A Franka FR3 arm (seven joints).
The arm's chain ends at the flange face. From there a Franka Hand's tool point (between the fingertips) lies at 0.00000 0.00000 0.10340 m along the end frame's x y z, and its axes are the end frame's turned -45 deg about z.
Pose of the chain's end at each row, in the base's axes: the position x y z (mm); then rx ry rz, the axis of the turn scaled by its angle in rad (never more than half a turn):
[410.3 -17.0 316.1 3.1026 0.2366 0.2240]
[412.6 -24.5 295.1 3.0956 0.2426 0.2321]
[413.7 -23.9 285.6 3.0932 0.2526 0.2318]
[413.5 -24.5 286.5 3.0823 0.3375 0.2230]
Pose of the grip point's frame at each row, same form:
[425.2 -18.1 213.8 2.7302 1.3828 0.1907]
[428.1 -26.2 192.9 2.7204 1.3850 0.1945]
[429.3 -25.7 183.4 2.7146 1.3932 0.1933]
[428.6 -26.3 184.2 2.6748 1.4673 0.1835]

